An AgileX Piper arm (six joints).
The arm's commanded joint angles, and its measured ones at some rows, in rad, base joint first. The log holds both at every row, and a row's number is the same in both.
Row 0, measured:
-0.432, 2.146, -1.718, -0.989, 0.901, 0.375
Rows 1 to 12, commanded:
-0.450, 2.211, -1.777, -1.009, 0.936, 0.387
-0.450, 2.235, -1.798, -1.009, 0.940, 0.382
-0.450, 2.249, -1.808, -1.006, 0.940, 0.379
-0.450, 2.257, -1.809, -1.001, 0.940, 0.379
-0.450, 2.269, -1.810, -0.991, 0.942, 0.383
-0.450, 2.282, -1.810, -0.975, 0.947, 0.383
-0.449, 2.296, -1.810, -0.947, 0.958, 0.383
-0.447, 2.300, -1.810, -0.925, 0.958, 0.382
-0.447, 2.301, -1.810, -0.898, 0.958, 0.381
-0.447, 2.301, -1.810, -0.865, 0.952, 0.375
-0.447, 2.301, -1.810, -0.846, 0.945, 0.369
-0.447, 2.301, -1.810, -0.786, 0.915, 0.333
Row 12, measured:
-0.447, 2.299, -1.806, -0.823, 0.936, 0.362
